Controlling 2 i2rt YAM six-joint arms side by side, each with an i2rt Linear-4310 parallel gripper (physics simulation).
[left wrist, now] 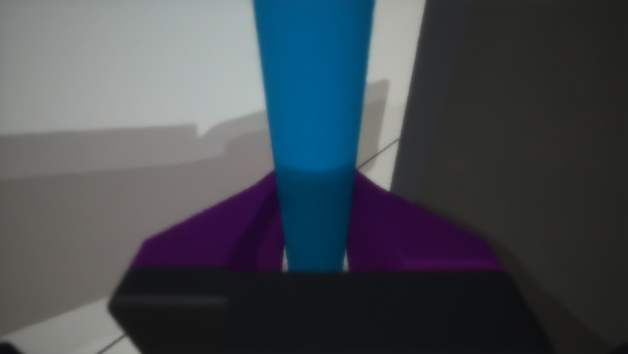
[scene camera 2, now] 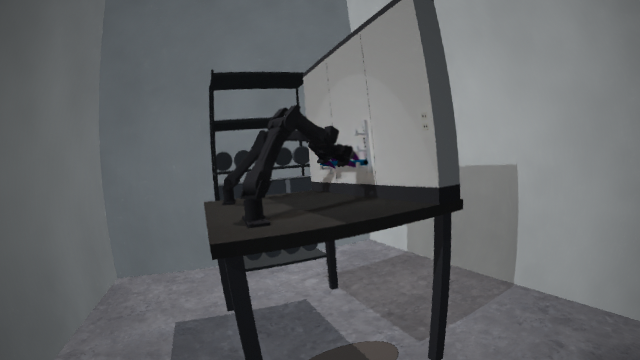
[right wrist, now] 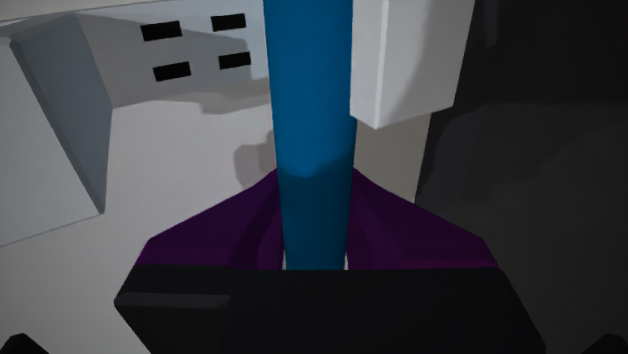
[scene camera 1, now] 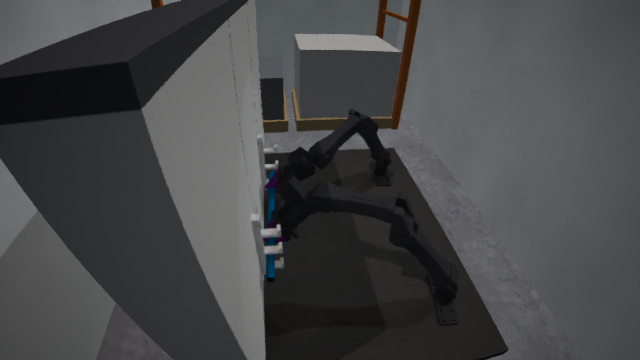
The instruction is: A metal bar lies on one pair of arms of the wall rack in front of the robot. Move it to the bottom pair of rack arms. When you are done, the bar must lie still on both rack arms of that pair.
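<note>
The blue metal bar (scene camera 1: 271, 205) (scene camera 2: 364, 162) (left wrist: 315, 100) (right wrist: 310, 90) runs along the white wall rack (scene camera 1: 256, 245) (scene camera 2: 366, 135). In scene camera 1 it passes beneath the near middle rack arm (scene camera 1: 273, 249) and over the near bottom rack arm (scene camera 1: 280, 263), inside its raised tip. Whether it touches that arm is unclear. My left gripper (scene camera 1: 272, 237) (left wrist: 315, 176) is shut on the bar near the near rack column. My right gripper (scene camera 1: 272, 183) (right wrist: 315, 176) is shut on it near the far column; a white rack arm tip (right wrist: 400, 65) is close beside the bar. The far bottom arm is mostly hidden.
The tall white wall panel (scene camera 1: 200, 150) (scene camera 2: 395, 100) stands directly behind the rack. Both black arms reach across the dark table (scene camera 1: 325, 290) (scene camera 2: 280, 220), their wrists close together. The upper rack arms (scene camera 1: 271, 232) (scene camera 1: 270, 166) project above the bar.
</note>
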